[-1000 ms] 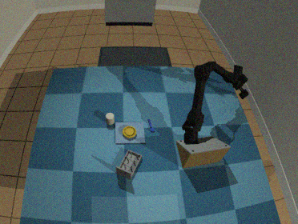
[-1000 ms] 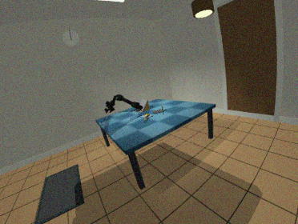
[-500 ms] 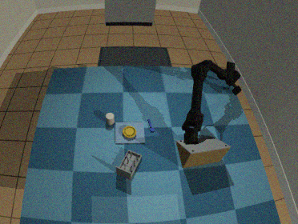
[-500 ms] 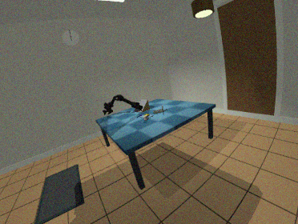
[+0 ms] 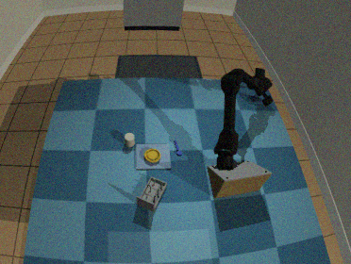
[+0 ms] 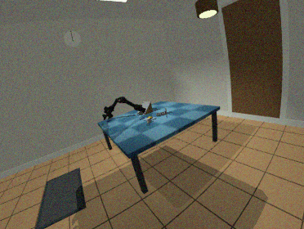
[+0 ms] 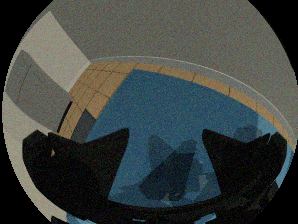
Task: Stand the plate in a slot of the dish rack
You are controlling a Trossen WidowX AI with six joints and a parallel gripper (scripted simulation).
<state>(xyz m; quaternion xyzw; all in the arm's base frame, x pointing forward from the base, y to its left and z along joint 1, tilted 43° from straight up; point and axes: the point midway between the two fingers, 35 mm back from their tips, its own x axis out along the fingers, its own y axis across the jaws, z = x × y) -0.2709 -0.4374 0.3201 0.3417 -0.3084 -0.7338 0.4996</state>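
Right now my gripper tip is 71 cm short of the cup, 44 cm to the right of it and 1 cm below it. From my gripper tip the other things lie so: yellow plate (60 cm ahead, 50 cm to the left); blue utensil (49 cm ahead, 45 cm to the left, 2 cm below); grey dish rack (59 cm ahead, 69 cm to the left).
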